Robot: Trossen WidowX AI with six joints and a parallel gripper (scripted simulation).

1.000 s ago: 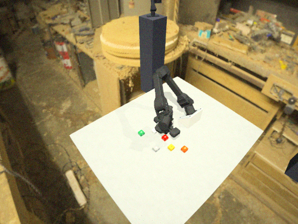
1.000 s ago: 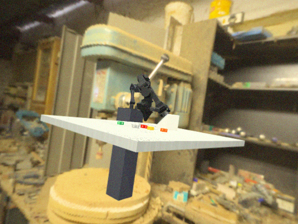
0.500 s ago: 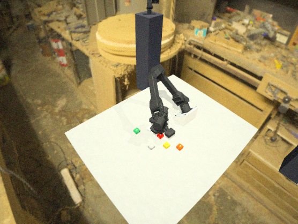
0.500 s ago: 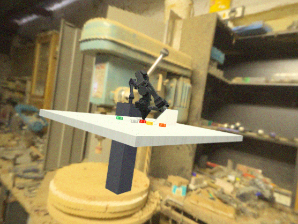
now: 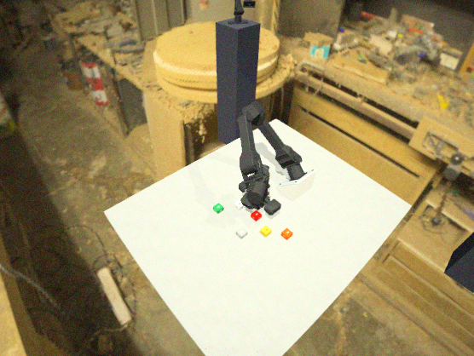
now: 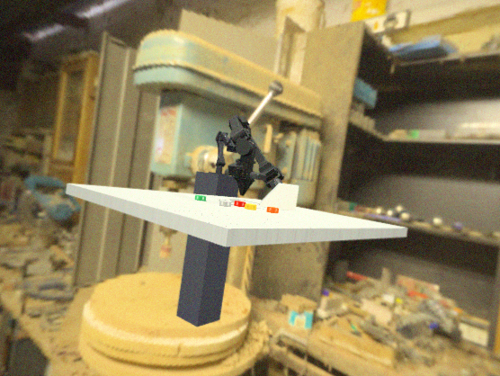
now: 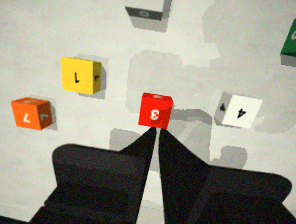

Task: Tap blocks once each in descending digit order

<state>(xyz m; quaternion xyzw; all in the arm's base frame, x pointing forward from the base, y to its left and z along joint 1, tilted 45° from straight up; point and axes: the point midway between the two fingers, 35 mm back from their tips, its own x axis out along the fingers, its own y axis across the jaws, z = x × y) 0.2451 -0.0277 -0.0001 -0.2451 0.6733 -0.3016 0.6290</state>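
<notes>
Now: gripper tip 3 cm above the red block and 1 cm short of it. The rest, counted from my gripper tip: yellow block: 8 cm to the left, 4 cm ahead, 3 cm below; then white block: 9 cm to the right, 3 cm below, 2 cm ahead; then grey block: 11 cm ahead, 3 cm below, 2 cm to the left.
</notes>
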